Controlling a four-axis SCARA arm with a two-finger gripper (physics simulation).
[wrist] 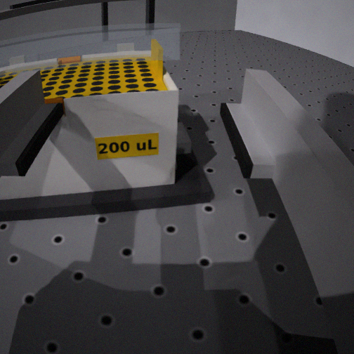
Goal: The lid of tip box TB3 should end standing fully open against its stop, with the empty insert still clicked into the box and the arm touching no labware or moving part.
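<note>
The white tip box (125,117) with a yellow "200 uL" label stands upright at upper left in the wrist view. Its yellow insert (107,79), with rows of dark holes, sits level in the top of the box; whether it is clicked in cannot be told. A clear lid panel (167,42) rises along the far side of the box; its exact angle and its stop cannot be made out. An orange piece (54,100) at the near rim is partly hidden by the left finger. My gripper (139,87) is shut with nothing held, its two fingers framing a gap in front of the box.
The box stands on a dark base plate (107,201). A dark block (184,140) is beside the box's right side. The grey floor (225,272) has a grid of holes and shadows across it. A curved grey wall with dark posts stands behind, and a pale wall is at upper right.
</note>
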